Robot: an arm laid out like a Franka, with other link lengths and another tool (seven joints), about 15 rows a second.
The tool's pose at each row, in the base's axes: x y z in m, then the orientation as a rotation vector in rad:
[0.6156, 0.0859, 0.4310, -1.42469, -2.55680, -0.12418]
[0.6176, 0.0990, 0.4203, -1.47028, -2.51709, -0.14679]
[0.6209, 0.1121, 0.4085, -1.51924, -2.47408, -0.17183]
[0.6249, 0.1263, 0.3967, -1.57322, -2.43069, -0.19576]
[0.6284, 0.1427, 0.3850, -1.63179, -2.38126, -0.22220]
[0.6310, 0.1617, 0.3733, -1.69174, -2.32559, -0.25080]
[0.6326, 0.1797, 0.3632, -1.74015, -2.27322, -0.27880]
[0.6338, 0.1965, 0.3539, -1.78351, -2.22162, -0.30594]
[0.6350, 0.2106, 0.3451, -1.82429, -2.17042, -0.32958]
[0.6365, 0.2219, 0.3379, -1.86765, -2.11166, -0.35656]
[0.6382, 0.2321, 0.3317, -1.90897, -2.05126, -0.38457]
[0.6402, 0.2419, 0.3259, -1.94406, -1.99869, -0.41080]
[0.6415, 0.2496, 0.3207, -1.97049, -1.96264, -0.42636]
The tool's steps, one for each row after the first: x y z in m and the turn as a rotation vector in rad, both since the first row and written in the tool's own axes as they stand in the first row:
[0.0075, 0.0089, 0.0124, -0.01290, 0.01778, 0.03882]
[0.0140, 0.0190, 0.0258, -0.02791, 0.03616, 0.08078]
[0.0211, 0.0303, 0.0392, -0.04450, 0.05090, 0.12594]
[0.0303, 0.0422, 0.0529, -0.06304, 0.06713, 0.17594]
[0.0421, 0.0548, 0.0673, -0.08255, 0.08606, 0.22922]
[0.0540, 0.0660, 0.0801, -0.10014, 0.10654, 0.27513]
[0.0653, 0.0762, 0.0919, -0.11676, 0.12748, 0.31831]
[0.0744, 0.0849, 0.1028, -0.13127, 0.14740, 0.36048]
[0.0814, 0.0924, 0.1116, -0.14772, 0.17068, 0.40736]
[0.0876, 0.0994, 0.1192, -0.16482, 0.19501, 0.45415]
[0.0934, 0.1064, 0.1262, -0.18156, 0.21587, 0.49450]
[0.0980, 0.1117, 0.1325, -0.19271, 0.22748, 0.52369]

